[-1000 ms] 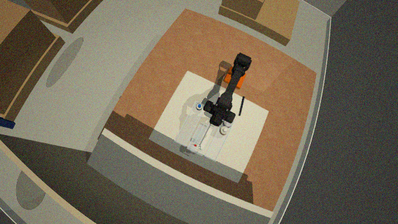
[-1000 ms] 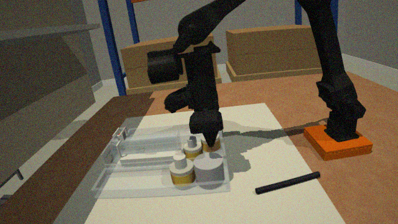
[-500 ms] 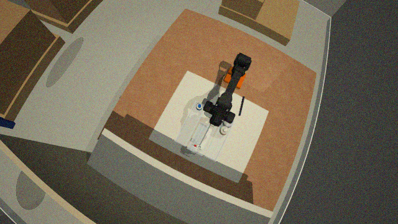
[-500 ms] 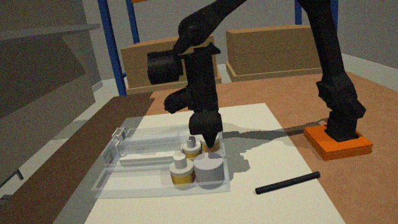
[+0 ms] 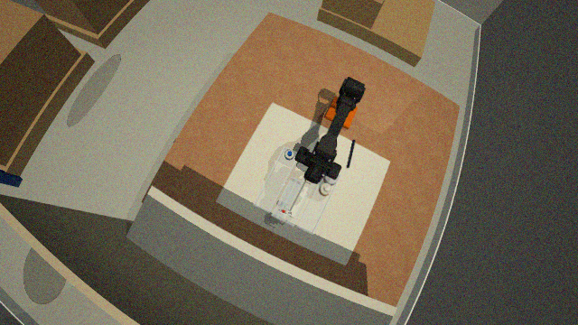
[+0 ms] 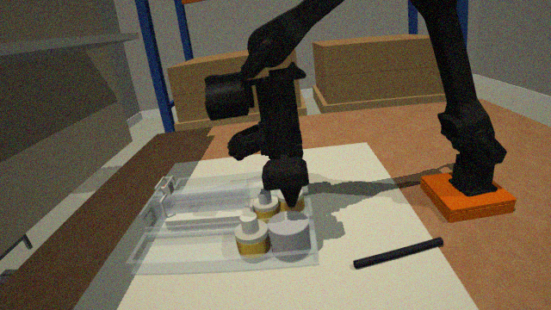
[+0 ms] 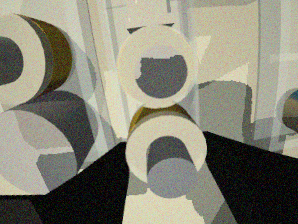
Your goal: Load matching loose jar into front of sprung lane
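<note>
My gripper tip is now 1 cm short of the wide grey cylinder, 8 cm to the right of it and 1 cm above it. The rest, counted from my gripper tip: pusher plate: 15 cm ahead, 4 cm to the right, 1 cm above; then clear sprung lane: 14 cm ahead, 4 cm to the right, 2 cm below; then yellow-banded jar: 7 cm ahead, 8 cm to the left.
</note>
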